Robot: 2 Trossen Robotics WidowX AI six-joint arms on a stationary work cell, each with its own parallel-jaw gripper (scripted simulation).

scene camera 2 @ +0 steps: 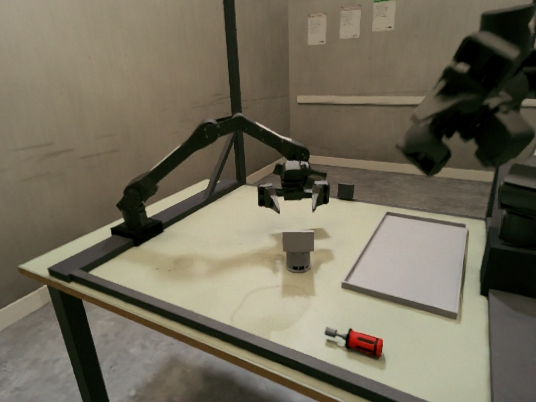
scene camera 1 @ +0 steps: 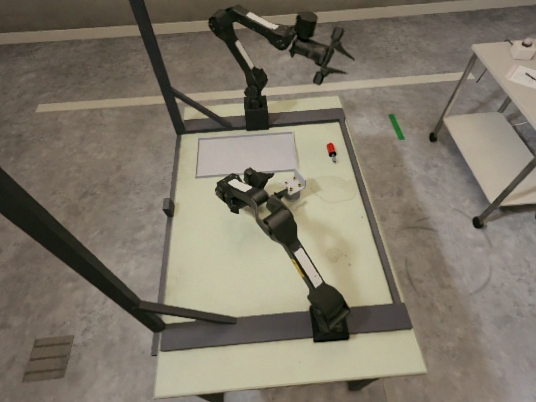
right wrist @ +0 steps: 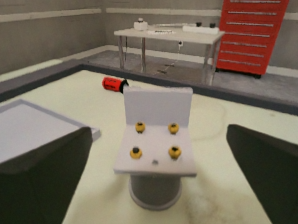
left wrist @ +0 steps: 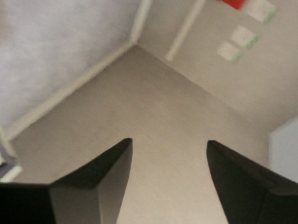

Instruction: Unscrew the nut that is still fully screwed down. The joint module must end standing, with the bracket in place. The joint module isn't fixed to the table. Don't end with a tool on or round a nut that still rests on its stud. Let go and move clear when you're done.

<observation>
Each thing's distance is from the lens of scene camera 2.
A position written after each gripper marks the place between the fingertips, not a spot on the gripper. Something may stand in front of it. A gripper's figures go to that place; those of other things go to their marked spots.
left gripper [scene camera 2: 403,137]: 0.46 m
right gripper [scene camera 2: 296,212]: 0.86 m
shallow grey tray [scene camera 2: 418,260]: 0.93 m
red-handled nut driver [scene camera 2: 362,342]: 0.65 m
The marked spots on the red-handled nut driver and the shallow grey tray are 0.34 m apart.
</observation>
